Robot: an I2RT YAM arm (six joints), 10 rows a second.
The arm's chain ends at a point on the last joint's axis. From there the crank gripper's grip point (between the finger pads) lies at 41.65 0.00 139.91 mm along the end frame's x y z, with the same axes.
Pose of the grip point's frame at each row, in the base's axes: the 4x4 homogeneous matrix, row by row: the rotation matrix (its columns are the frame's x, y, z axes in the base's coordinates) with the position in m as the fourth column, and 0 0 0 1 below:
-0.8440 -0.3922 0.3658 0.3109; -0.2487 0.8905 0.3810 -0.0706; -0.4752 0.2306 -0.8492 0.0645; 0 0 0 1
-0.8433 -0.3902 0.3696 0.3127; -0.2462 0.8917 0.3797 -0.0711; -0.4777 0.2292 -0.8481 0.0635; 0 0 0 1
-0.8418 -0.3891 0.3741 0.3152; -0.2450 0.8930 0.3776 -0.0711; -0.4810 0.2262 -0.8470 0.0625; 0 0 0 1
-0.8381 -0.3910 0.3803 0.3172; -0.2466 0.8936 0.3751 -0.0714; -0.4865 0.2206 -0.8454 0.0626; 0 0 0 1
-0.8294 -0.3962 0.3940 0.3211; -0.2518 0.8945 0.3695 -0.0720; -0.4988 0.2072 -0.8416 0.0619; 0 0 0 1
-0.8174 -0.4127 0.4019 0.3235; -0.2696 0.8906 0.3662 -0.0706; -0.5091 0.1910 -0.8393 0.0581; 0 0 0 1
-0.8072 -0.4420 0.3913 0.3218; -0.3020 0.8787 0.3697 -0.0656; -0.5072 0.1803 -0.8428 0.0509; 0 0 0 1
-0.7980 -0.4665 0.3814 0.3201; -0.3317 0.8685 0.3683 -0.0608; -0.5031 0.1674 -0.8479 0.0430; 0 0 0 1
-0.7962 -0.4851 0.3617 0.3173; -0.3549 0.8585 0.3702 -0.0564; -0.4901 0.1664 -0.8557 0.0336; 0 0 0 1
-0.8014 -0.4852 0.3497 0.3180; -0.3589 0.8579 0.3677 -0.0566; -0.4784 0.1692 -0.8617 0.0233; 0 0 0 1
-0.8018 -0.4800 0.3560 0.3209; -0.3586 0.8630 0.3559 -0.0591; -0.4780 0.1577 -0.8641 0.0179; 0 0 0 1
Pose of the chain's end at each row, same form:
-0.8440 -0.3922 0.3658 0.2949; -0.2487 0.8905 0.3810 -0.1135; -0.4752 0.2306 -0.8492 0.2031; 0 0 0 1
-0.8433 -0.3902 0.3696 0.2961; -0.2462 0.8917 0.3797 -0.1140; -0.4777 0.2292 -0.8481 0.2021; 0 0 0 1
-0.8418 -0.3891 0.3741 0.2979; -0.2450 0.8930 0.3776 -0.1137; -0.4810 0.2262 -0.8470 0.2010; 0 0 0 1
-0.8381 -0.3910 0.3803 0.2989; -0.2466 0.8936 0.3751 -0.1136; -0.4865 0.2206 -0.8454 0.2011; 0 0 0 1
-0.8294 -0.3962 0.3940 0.3005; -0.2518 0.8945 0.3695 -0.1132; -0.4988 0.2072 -0.8416 0.2004; 0 0 0 1
-0.8174 -0.4127 0.4019 0.3013; -0.2696 0.8906 0.3662 -0.1106; -0.5091 0.1910 -0.8393 0.1967; 0 0 0 1
-0.8072 -0.4420 0.3913 0.3007; -0.3020 0.8787 0.3697 -0.1047; -0.5072 0.1803 -0.8428 0.1899; 0 0 0 1
-0.7980 -0.4665 0.3814 0.3000; -0.3317 0.8685 0.3683 -0.0985; -0.5031 0.1674 -0.8479 0.1826; 0 0 0 1
-0.7962 -0.4851 0.3617 0.2999; -0.3549 0.8585 0.3702 -0.0934; -0.4901 0.1664 -0.8557 0.1737; 0 0 0 1
-0.8014 -0.4852 0.3497 0.3025; -0.3589 0.8579 0.3677 -0.0931; -0.4784 0.1692 -0.8617 0.1638; 0 0 0 1
-0.8018 -0.4800 0.3560 0.3045; -0.3586 0.8630 0.3559 -0.0940; -0.4780 0.1577 -0.8641 0.1587; 0 0 0 1

